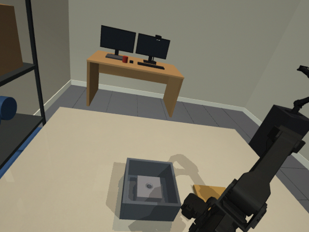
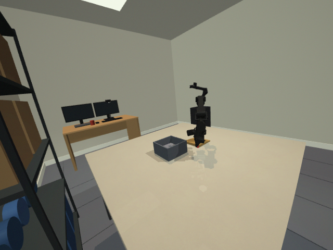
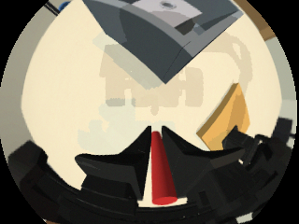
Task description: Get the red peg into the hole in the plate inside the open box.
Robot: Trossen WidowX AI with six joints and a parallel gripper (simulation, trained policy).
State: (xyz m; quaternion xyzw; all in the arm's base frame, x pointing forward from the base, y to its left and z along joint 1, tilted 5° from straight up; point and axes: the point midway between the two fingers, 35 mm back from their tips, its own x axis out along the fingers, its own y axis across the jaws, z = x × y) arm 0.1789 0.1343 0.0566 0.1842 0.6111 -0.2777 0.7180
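Right now the light grey plate is 14 cm ahead of my gripper tip, 14 cm to the right of it and 1 cm below it. The rest, counted from my gripper tip: grey box (14 cm ahead, 14 cm to the right, 3 cm below); then red peg (1 cm behind, 1 cm to the left, 3 cm above).
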